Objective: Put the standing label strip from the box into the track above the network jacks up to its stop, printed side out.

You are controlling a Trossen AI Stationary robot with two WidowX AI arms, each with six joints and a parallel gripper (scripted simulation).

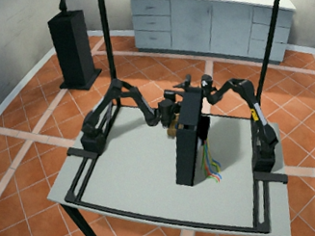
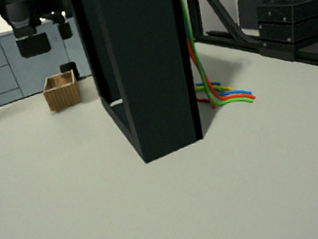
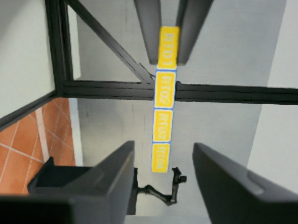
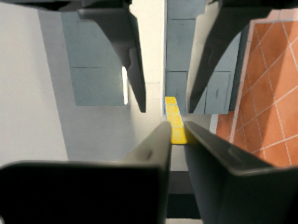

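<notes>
The yellow label strip is 30 mm to the right of my left hand and 30 mm ahead of it. Also, from my left hand: small box: 210 mm below, 80 mm ahead, 10 mm to the right.
The yellow label strip lies 50 mm behind my right hand. Also, from my right hand: small box: 210 mm below, 20 mm to the left, 10 mm behind.
</notes>
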